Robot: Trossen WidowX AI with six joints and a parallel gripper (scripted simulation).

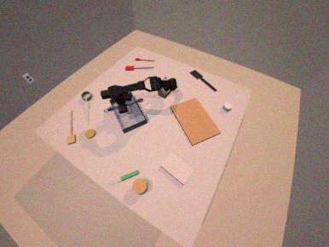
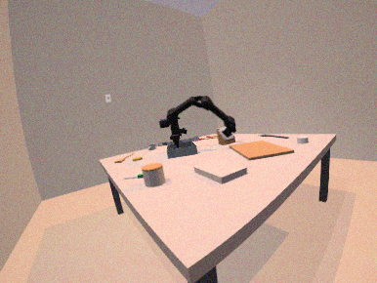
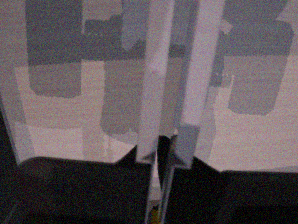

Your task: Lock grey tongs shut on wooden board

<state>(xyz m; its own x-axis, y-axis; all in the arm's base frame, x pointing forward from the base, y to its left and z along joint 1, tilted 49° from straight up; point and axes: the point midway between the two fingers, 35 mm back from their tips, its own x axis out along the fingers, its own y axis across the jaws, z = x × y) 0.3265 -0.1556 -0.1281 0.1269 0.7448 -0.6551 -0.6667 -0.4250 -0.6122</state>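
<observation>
Right now my gripper tip is 40 mm to the right of the roasting tin. From my gripper tip the other things lie so: wooden board: 520 mm to the left, 180 mm behind, 20 mm below; then green-handled tool: 420 mm ahead, 290 mm to the left, 20 mm below; then yellow disc: 280 mm ahead, 100 mm to the right, 20 mm below.
</observation>
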